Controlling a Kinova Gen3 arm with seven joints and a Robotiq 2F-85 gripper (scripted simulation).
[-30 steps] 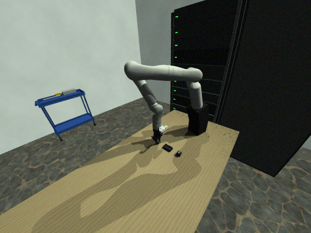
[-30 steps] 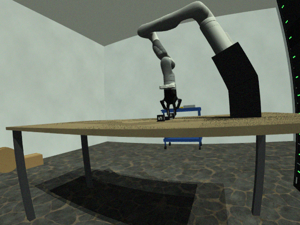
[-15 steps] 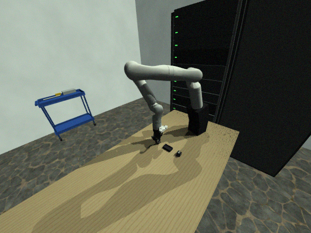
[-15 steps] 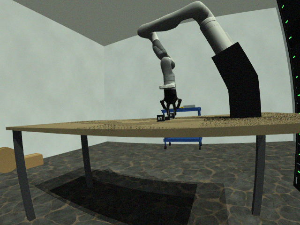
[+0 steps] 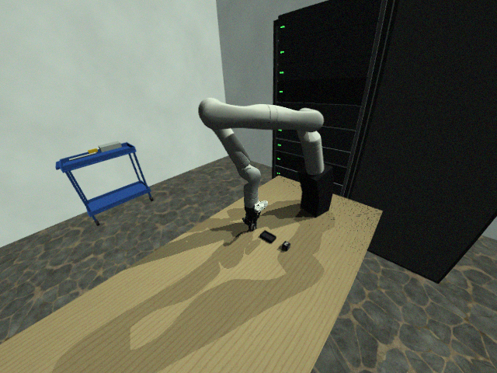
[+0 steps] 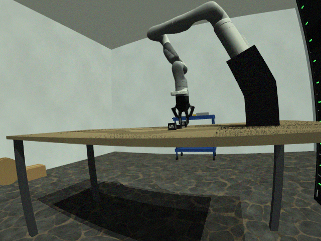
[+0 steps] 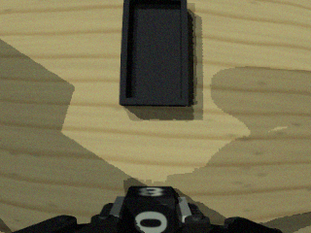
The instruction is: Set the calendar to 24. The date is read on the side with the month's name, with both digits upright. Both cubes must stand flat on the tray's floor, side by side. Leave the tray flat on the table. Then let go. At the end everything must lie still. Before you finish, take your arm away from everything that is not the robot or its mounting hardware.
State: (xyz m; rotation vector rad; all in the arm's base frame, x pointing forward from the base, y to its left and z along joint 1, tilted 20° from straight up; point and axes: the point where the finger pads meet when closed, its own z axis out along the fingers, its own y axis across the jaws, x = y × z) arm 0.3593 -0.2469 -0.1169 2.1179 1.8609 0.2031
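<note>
Right now my hand is 10 mm above the black cube. The rest, counted from my hand: black tray: 100 mm to the left, 20 mm below, 20 mm ahead; black date cube: 210 mm to the left, 40 mm ahead, 20 mm below.
</note>
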